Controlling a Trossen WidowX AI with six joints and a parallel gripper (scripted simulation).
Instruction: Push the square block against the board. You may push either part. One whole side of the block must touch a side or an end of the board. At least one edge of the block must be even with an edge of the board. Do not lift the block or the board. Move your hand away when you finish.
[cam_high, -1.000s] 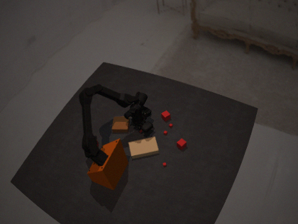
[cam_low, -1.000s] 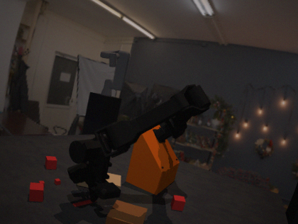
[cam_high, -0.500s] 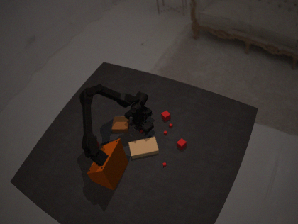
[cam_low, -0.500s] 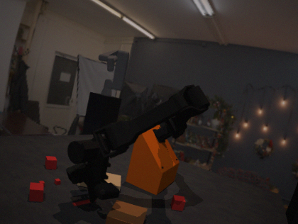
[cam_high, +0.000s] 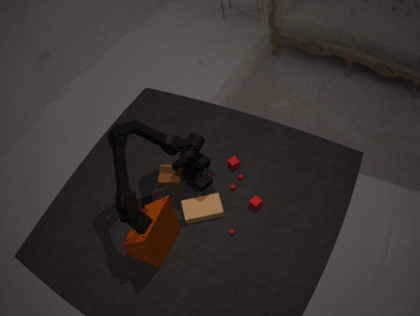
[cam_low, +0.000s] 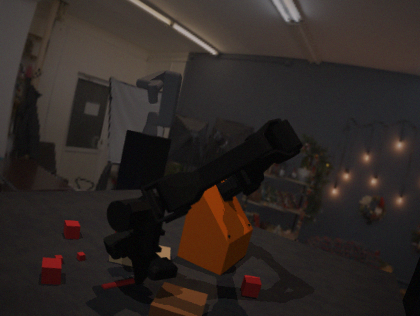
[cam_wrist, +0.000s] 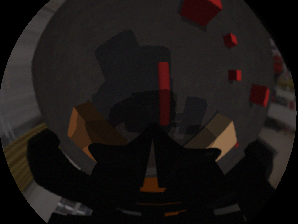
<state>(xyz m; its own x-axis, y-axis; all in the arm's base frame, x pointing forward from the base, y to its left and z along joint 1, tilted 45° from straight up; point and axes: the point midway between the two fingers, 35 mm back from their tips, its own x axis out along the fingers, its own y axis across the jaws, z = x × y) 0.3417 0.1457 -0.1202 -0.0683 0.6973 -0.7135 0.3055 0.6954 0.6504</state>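
The thin red stick is 4 cm ahead of my gripper tip and 2 cm to the right of it. Also, from my gripper tip: board: 10 cm behind, 9 cm to the right, 1 cm above; then square block: 12 cm to the left, 1 cm above.
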